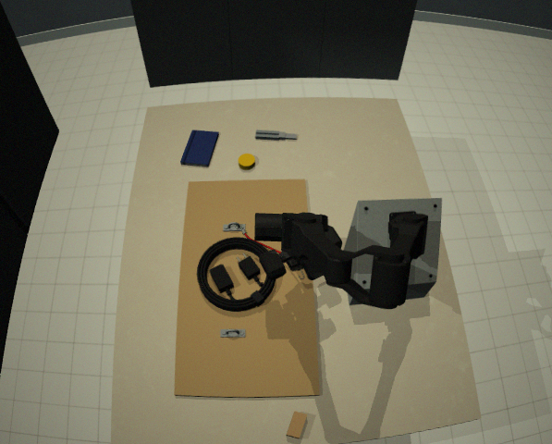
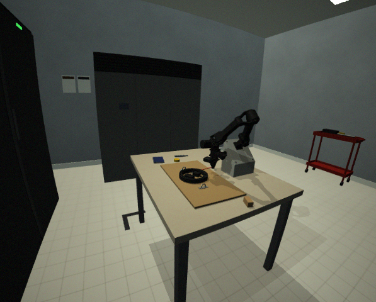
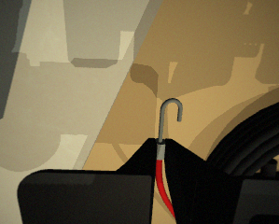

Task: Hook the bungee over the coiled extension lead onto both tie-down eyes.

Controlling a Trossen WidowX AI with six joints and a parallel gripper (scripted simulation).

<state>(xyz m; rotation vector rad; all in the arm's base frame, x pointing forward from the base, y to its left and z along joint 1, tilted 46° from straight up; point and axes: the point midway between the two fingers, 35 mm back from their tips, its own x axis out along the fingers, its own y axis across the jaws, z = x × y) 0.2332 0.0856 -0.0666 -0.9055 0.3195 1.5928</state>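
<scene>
The extension lead coil lies 150 mm ahead of my hand, 10 mm to the right of it and 60 mm below it. From my hand the other things lie so: small wooden block 40 mm ahead, 380 mm to the left, 80 mm below; then board 130 mm ahead, 80 mm below; then yellow disc 110 mm ahead, 390 mm to the right, 80 mm below.
</scene>
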